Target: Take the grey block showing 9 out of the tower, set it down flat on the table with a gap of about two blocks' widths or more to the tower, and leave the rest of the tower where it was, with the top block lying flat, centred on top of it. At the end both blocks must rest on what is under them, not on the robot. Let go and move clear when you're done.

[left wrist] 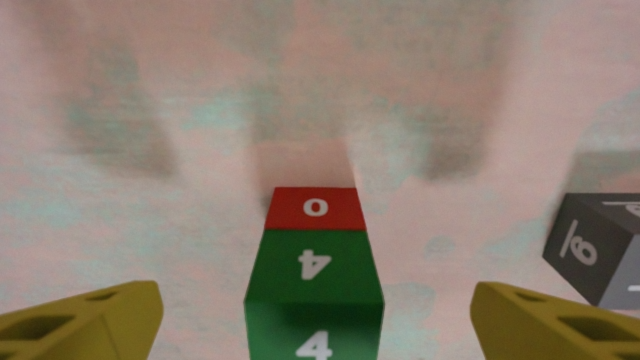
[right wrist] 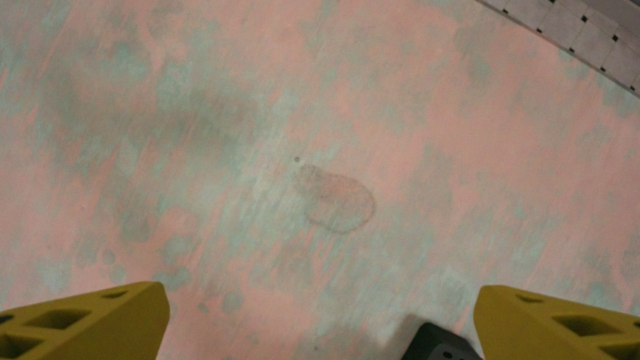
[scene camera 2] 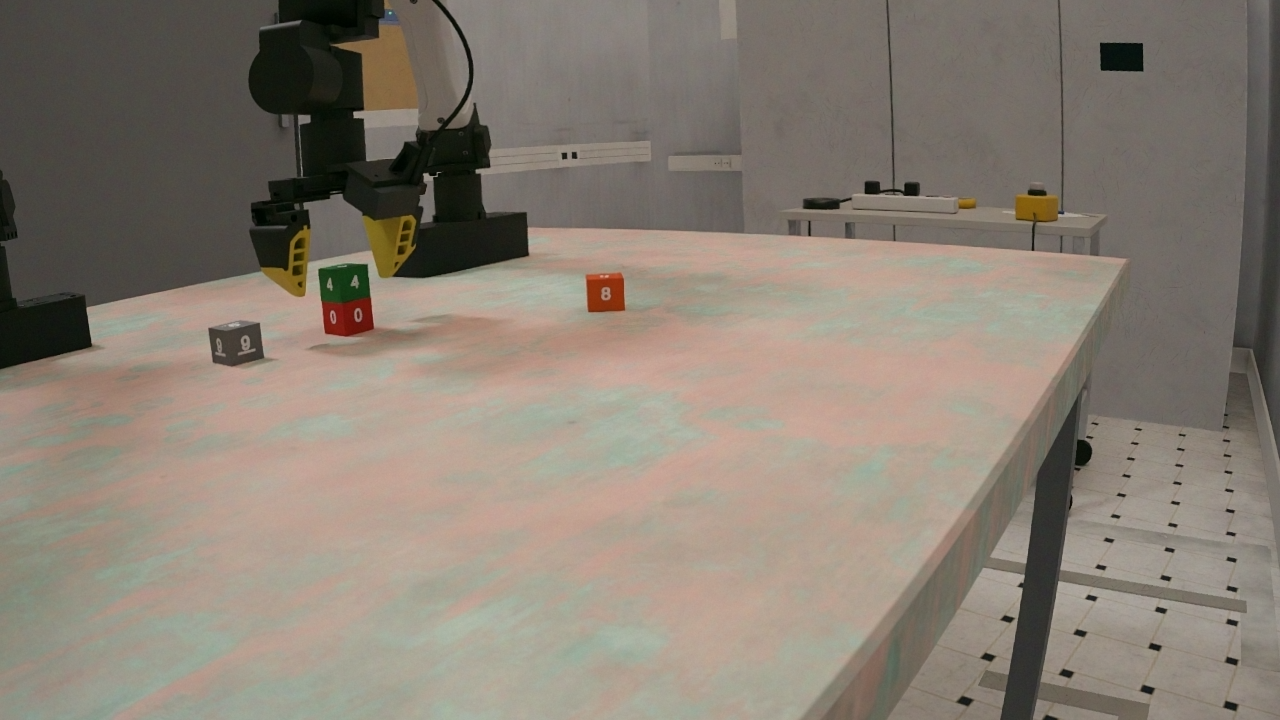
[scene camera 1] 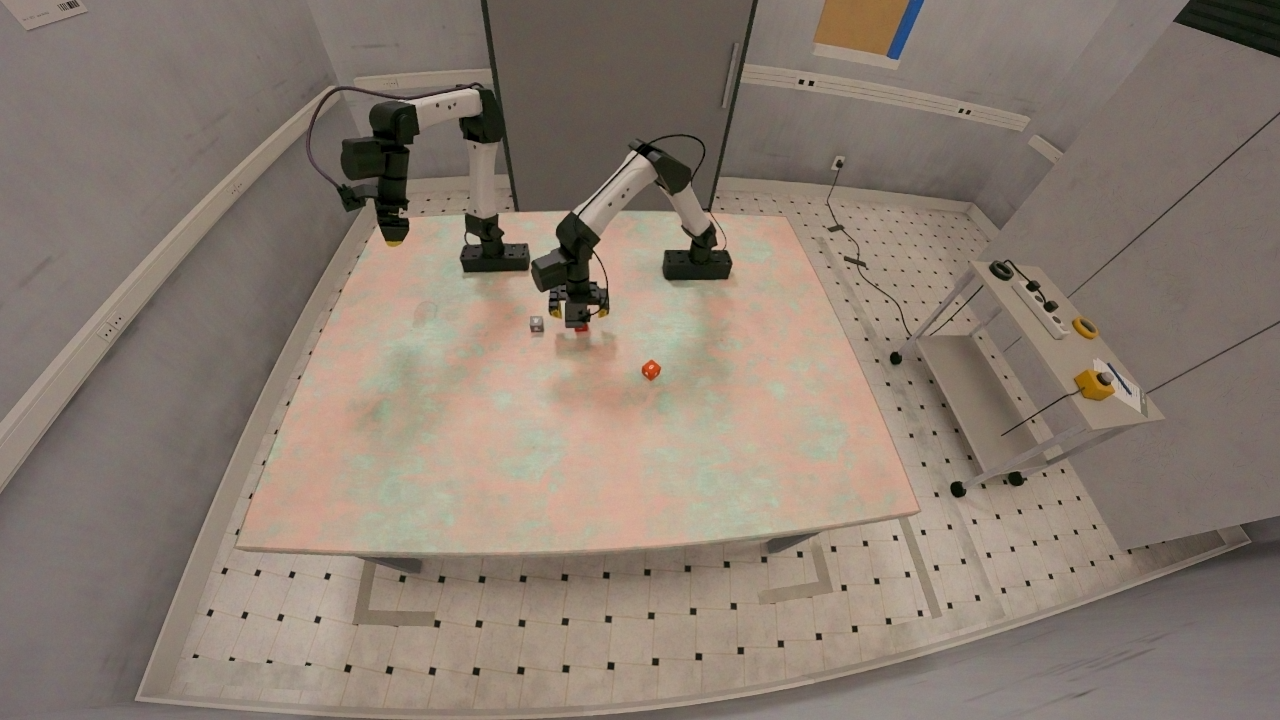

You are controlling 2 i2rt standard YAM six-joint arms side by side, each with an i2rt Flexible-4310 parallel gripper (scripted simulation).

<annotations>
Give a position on an orange block showing 8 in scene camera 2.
605, 292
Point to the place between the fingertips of my left gripper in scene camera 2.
343, 286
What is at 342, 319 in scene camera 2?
A red block showing 0.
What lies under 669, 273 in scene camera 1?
An arm base.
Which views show my right gripper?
The right wrist view and scene camera 1 only.
</annotations>
